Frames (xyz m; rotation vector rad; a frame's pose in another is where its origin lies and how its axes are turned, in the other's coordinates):
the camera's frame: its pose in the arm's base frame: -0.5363 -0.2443 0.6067 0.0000 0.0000 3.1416
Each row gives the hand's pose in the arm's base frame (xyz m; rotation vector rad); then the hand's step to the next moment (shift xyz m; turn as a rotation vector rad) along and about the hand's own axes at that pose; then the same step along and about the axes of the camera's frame.
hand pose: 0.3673 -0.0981 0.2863 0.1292 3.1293 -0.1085
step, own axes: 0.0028 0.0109 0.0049 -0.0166 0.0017 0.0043
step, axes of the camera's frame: 0.0019 -0.0107 -0.0057 -0.0167 0.0000 -0.0042
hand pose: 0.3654 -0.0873 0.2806 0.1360 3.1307 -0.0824
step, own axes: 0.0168 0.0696 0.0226 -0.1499 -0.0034 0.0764
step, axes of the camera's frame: 0.0106 -0.0695 -0.0264 -0.1494 0.0204 -0.0747
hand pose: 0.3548 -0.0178 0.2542 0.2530 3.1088 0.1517
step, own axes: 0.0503 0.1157 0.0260 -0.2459 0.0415 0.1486
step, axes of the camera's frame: 0.0304 -0.1243 -0.0151 -0.2532 -0.0150 -0.1411
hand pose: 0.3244 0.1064 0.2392 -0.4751 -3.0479 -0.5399
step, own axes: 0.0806 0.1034 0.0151 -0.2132 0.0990 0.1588
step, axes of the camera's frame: 0.0455 -0.1212 0.0253 -0.2395 -0.0795 -0.1295
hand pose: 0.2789 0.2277 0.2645 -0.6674 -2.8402 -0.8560
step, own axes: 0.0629 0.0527 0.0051 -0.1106 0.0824 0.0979
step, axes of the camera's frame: 0.0333 -0.0660 0.0359 -0.1383 -0.0729 -0.0646
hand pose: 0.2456 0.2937 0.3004 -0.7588 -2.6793 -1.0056
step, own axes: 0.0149 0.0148 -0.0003 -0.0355 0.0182 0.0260
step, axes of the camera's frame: 0.0050 -0.0152 0.0136 -0.0400 -0.0146 -0.0213
